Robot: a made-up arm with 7 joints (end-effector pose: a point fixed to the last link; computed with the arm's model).
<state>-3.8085 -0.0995 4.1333 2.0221 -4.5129 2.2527 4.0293</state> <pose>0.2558 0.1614 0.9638 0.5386 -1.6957 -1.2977</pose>
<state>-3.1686 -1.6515 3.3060 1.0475 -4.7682 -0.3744 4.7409</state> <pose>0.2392 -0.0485 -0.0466 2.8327 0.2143 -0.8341</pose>
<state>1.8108 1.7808 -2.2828 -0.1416 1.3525 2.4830 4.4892</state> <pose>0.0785 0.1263 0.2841 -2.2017 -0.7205 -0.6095</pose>
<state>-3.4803 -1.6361 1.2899 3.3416 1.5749 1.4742 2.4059</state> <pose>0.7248 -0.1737 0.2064 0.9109 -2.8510 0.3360</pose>
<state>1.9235 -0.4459 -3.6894 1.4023 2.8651 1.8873 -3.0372</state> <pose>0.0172 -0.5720 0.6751 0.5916 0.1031 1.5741</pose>
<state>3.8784 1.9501 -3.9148 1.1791 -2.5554 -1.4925 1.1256</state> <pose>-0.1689 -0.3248 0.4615 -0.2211 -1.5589 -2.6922</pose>
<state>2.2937 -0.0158 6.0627 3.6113 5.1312 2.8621 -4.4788</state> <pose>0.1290 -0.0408 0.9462 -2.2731 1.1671 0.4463</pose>
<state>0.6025 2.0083 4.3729 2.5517 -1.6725 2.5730 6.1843</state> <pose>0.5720 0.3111 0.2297 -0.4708 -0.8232 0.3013</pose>
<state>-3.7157 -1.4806 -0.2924 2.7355 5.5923 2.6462 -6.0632</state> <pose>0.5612 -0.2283 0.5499 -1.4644 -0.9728 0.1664</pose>
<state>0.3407 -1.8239 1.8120 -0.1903 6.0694 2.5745 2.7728</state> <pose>-0.1264 -0.0983 0.3702 -0.9606 -1.6994 1.7289</pose>
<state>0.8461 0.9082 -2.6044 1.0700 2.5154 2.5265 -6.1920</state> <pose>0.2831 -0.0355 0.8257 -1.6189 0.2201 -0.9837</pose>
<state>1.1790 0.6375 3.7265 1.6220 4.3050 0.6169 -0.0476</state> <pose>0.2284 -0.1134 0.9755 0.6743 -0.0113 -0.7208</pose>
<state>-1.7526 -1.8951 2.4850 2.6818 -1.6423 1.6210 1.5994</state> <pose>0.2846 0.6586 0.0892 0.9799 0.4947 2.1954</pose>
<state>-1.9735 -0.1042 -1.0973 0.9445 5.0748 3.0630 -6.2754</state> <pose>-0.2177 0.0909 0.6715 0.4524 1.0028 1.1557</pose>
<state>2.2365 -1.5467 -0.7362 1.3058 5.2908 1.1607 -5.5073</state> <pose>0.4508 -0.0403 0.6685 -1.9291 -0.3481 -0.5575</pose>
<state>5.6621 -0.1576 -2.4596 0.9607 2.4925 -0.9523 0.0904</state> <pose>-0.2837 0.0750 0.5265 -2.6797 -0.5154 -0.0822</pose>
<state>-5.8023 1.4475 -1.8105 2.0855 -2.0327 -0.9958 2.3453</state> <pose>0.6178 -0.0127 0.3965 2.1905 0.3172 0.3968</pose>
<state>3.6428 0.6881 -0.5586 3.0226 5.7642 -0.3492 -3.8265</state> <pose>-0.3605 -0.2949 0.9880 -0.0649 -0.7749 1.8943</pose>
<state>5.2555 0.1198 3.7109 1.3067 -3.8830 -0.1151 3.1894</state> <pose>-0.3208 0.2011 0.7053 0.2089 -1.9052 -0.9288</pose>
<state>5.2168 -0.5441 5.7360 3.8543 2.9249 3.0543 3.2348</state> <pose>-0.0729 0.3924 0.6648 1.2621 -1.9948 1.3843</pose>
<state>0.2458 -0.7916 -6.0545 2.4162 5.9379 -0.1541 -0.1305</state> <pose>-0.4405 -0.0389 1.0319 -0.4160 0.1671 3.0564</pose>
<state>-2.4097 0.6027 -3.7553 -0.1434 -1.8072 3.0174 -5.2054</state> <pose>0.0275 -0.1410 0.5252 0.5150 -0.2293 -0.0837</pose>
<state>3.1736 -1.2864 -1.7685 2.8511 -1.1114 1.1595 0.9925</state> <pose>0.7752 0.1252 0.5213 -2.4118 0.8643 -0.5027</pose>
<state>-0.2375 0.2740 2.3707 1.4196 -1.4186 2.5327 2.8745</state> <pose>0.0479 0.2906 0.7910 -1.6411 1.4651 -1.6536</pose>
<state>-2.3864 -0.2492 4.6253 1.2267 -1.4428 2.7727 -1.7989</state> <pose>-0.0253 0.3388 0.6887 -0.1814 1.4353 -0.9810</pose>
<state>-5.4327 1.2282 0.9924 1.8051 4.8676 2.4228 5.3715</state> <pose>0.2342 0.5373 0.2939 0.3451 1.9173 -1.0448</pose>
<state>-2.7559 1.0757 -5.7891 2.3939 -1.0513 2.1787 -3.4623</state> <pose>-0.6102 -0.2681 0.4339 -2.0502 -0.9837 -0.7727</pose>
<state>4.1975 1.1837 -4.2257 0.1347 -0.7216 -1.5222 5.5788</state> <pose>0.0775 -0.1733 0.5850 -0.7114 -0.0740 -2.8778</pose>
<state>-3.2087 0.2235 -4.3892 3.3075 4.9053 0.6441 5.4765</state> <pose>-0.1975 0.1091 1.1370 0.2528 -0.8109 -0.2646</pose>
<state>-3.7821 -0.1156 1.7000 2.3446 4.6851 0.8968 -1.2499</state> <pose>-0.0977 -0.2866 1.0941 1.1232 -0.5072 -1.9987</pose>
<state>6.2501 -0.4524 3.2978 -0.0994 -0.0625 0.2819 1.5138</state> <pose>-0.0826 -0.0169 0.2960 1.4772 1.9260 0.7067</pose>
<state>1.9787 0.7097 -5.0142 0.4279 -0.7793 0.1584 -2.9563</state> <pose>-0.3104 -0.0453 0.3883 2.4971 0.7458 -0.2885</pose>
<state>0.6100 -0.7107 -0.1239 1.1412 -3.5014 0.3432 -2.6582</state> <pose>0.1681 0.0367 0.8303 -1.1849 -0.2683 -2.1493</pose>
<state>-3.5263 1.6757 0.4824 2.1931 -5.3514 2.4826 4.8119</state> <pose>-0.5579 0.0062 0.1331 0.9499 -0.7764 2.8335</pose>
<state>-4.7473 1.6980 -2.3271 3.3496 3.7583 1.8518 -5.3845</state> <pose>-0.1613 0.6819 0.1998 2.0546 0.8757 -2.1732</pose>
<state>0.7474 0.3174 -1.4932 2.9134 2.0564 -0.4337 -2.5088</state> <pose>0.1798 0.0196 1.0983 0.4856 -0.1547 1.7930</pose>
